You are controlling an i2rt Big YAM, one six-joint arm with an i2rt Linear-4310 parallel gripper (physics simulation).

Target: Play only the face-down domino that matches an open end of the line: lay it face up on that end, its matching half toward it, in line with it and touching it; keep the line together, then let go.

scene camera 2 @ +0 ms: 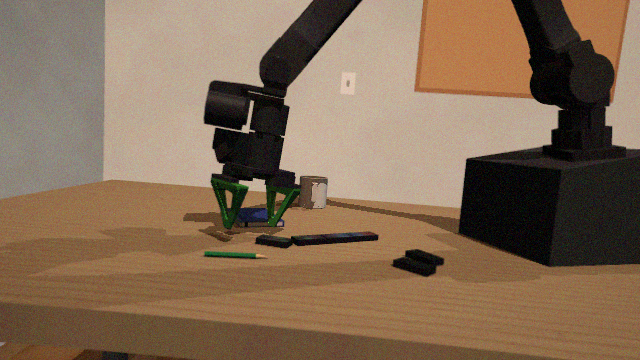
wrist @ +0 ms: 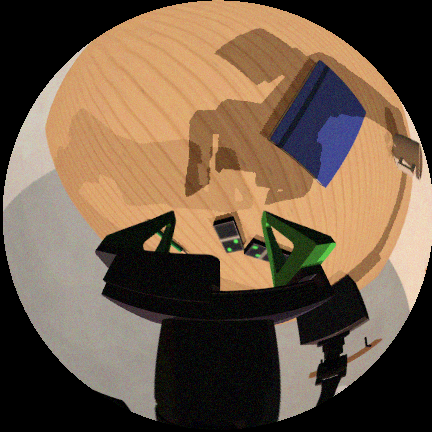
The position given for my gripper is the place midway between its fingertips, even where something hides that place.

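Observation:
My gripper [scene camera 2: 250,227], with a whitish mug [scene camera 2: 313,194]. From the wrist, a black domino [wrist: 226,229], plus my gripper [wrist: 217,215].

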